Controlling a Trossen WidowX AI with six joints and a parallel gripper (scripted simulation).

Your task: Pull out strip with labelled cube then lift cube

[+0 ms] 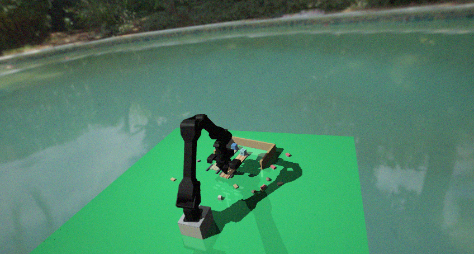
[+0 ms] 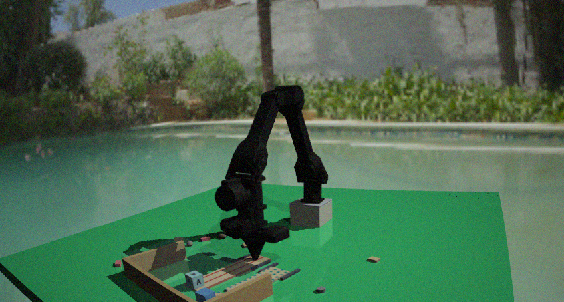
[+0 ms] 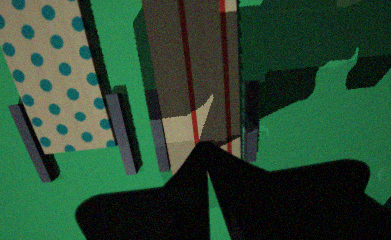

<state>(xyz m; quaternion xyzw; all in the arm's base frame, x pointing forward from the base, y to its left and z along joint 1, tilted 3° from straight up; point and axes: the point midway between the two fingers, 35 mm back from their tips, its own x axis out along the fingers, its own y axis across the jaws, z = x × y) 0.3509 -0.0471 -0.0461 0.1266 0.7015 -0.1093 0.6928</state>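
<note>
Now: the dotted strip 110 mm ahead of my gripper tip and 60 mm to the left of it.
</note>
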